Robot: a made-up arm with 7 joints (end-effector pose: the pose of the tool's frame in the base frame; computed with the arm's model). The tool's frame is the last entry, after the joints. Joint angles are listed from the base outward.
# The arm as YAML. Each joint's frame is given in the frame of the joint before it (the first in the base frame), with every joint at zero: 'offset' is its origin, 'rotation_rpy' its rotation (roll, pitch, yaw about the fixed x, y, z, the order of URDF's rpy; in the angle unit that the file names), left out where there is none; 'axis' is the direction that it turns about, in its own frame. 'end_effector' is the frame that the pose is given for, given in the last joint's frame.
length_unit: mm
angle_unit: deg
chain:
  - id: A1
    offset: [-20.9, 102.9, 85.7]
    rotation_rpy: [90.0, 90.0, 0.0]
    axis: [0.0, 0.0, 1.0]
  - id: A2
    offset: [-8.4, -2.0, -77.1]
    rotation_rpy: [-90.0, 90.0, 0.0]
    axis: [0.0, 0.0, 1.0]
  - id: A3
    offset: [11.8, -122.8, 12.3]
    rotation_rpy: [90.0, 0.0, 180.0]
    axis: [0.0, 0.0, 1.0]
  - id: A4
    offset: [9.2, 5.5, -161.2]
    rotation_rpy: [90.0, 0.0, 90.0]
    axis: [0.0, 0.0, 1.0]
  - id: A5
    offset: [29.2, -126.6, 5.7]
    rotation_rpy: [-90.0, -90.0, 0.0]
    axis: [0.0, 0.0, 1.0]
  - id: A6
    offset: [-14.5, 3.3, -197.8]
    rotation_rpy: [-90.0, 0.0, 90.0]
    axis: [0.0, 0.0, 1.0]
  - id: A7
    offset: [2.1, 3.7, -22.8]
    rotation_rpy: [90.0, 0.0, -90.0]
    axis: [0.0, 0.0, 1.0]
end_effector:
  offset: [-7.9, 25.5, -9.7]
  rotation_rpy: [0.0, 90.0, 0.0]
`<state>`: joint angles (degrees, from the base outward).
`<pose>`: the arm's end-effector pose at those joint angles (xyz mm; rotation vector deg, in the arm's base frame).
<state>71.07 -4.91 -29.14 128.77 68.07 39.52 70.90</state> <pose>67.1 40.9 295.5 91.38 44.82 127.92</pose>
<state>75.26 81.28 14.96 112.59 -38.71 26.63 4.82</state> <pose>-14.9 302.0 400.0 -151.10 92.79 -20.52</pose>
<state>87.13 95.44 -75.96 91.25 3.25 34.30 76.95</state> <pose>293.2 462.0 143.3 15.43 -17.28 -50.21</pose>
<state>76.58 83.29 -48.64 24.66 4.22 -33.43 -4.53</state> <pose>184.9 722.6 175.0 92.26 -77.28 -22.09</pose>
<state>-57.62 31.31 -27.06 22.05 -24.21 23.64 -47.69</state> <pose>-365.6 407.5 -323.4 48.12 33.81 -88.91</pose>
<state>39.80 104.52 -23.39 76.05 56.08 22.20 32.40</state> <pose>255.5 547.1 271.6 26.96 -67.87 -22.43</pose>
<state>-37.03 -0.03 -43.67 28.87 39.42 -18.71 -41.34</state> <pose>-227.9 69.7 -430.3 22.51 -1.39 6.16</pose>
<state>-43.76 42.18 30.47 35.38 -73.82 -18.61 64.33</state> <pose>-85.2 620.9 -316.1 -21.26 53.28 -57.80</pose>
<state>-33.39 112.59 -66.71 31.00 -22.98 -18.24 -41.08</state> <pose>77.1 737.8 74.9 50.96 29.06 -132.30</pose>
